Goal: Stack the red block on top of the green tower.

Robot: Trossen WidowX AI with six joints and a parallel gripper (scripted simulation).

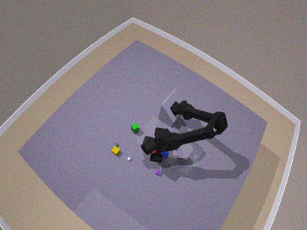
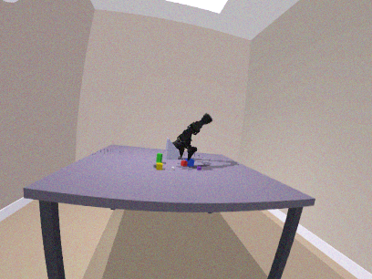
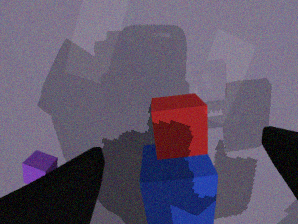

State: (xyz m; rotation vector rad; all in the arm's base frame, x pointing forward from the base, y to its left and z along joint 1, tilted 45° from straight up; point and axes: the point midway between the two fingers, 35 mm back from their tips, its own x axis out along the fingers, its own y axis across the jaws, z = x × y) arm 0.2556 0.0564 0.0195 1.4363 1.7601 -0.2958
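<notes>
My gripper tip is now 3 cm above the red block. Also, from my gripper tip: blue block 2 cm behind, 5 cm to the left, 3 cm below; small white cube 13 cm ahead, 10 cm to the right, 4 cm below; small purple cube 10 cm ahead, 9 cm to the left, 4 cm below.
</notes>
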